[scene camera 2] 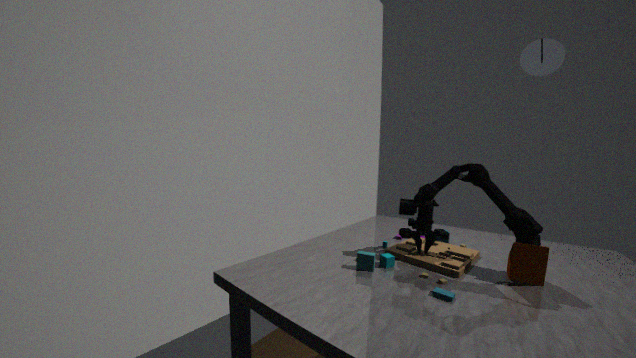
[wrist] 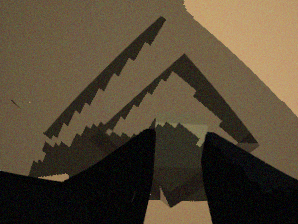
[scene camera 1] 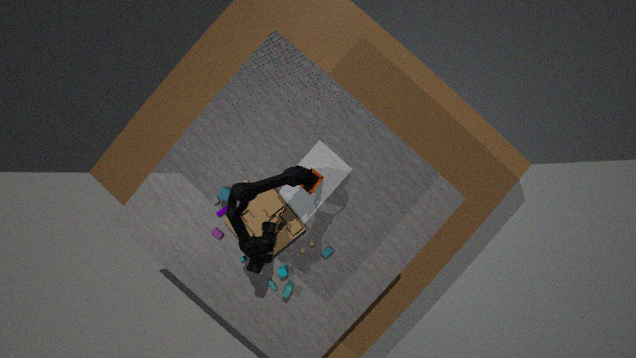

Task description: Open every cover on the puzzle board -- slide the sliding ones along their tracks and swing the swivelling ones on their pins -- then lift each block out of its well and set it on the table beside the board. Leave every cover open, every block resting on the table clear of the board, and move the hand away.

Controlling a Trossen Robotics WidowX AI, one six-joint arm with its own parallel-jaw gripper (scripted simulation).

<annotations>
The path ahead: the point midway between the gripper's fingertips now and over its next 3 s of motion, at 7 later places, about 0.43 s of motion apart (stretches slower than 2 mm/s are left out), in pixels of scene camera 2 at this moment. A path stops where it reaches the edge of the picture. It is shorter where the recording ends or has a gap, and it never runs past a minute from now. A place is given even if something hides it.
The gripper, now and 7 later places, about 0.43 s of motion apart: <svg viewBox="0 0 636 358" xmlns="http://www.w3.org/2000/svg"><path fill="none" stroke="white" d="M422 254L422 250L422 246L422 241L423 233L427 229L432 227L439 226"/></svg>
</annotations>
